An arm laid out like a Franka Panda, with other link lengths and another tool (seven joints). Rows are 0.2 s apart.
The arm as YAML. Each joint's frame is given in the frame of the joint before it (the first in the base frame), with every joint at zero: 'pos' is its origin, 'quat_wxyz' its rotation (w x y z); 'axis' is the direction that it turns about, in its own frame. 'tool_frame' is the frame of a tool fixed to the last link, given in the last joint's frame.
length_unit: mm
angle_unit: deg
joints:
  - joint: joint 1
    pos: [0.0, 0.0, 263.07]
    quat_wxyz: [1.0, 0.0, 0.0, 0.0]
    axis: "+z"
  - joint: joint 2
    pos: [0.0, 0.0, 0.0]
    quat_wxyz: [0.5, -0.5, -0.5, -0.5]
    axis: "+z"
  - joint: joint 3
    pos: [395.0, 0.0, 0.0]
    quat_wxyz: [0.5, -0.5, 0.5, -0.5]
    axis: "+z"
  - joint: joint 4
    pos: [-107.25, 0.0, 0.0]
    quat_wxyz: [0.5, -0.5, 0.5, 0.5]
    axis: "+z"
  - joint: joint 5
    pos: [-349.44, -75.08, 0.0]
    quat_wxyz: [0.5, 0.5, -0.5, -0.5]
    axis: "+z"
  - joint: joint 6
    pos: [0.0, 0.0, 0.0]
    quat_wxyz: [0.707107, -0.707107, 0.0, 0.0]
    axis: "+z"
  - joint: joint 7
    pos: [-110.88, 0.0, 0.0]
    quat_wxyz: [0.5, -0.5, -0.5, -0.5]
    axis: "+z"
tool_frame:
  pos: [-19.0, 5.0, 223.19]
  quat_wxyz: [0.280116, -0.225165, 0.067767, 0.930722]
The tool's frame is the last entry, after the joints.
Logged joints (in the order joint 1, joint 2, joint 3, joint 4, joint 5, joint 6, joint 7), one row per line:
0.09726, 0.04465, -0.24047, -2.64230, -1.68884, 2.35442, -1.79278
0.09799, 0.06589, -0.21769, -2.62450, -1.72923, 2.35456, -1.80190
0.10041, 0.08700, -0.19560, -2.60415, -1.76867, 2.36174, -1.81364
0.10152, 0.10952, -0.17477, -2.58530, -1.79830, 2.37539, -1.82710
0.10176, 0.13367, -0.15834, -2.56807, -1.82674, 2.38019, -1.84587
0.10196, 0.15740, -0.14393, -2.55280, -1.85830, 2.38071, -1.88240
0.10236, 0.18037, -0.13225, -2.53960, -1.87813, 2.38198, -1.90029
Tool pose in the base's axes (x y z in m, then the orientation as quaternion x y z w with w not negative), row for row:
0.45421, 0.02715, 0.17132, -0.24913, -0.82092, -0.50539, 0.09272
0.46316, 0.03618, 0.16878, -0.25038, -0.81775, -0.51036, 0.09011
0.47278, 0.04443, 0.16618, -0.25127, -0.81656, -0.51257, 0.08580
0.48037, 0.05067, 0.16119, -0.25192, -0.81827, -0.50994, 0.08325
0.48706, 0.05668, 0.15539, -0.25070, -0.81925, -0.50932, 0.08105
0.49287, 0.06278, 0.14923, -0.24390, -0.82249, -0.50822, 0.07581
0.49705, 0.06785, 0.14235, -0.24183, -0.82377, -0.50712, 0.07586
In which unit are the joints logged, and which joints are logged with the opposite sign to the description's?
The joints are logged in radians. Opposite sign: joint 5.
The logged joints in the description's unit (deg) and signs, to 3 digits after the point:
5.573, 2.558, -13.778, -151.393, 96.763, 134.898, -102.719
5.614, 3.775, -12.473, -150.373, 99.078, 134.906, -103.241
5.753, 4.985, -11.207, -149.207, 101.337, 135.318, -103.914
5.817, 6.275, -10.014, -148.127, 103.035, 136.100, -104.685
5.830, 7.659, -9.072, -147.140, 104.664, 136.375, -105.761
5.842, 9.018, -8.247, -146.265, 106.473, 136.405, -107.854
5.865, 10.334, -7.577, -145.508, 107.609, 136.477, -108.879

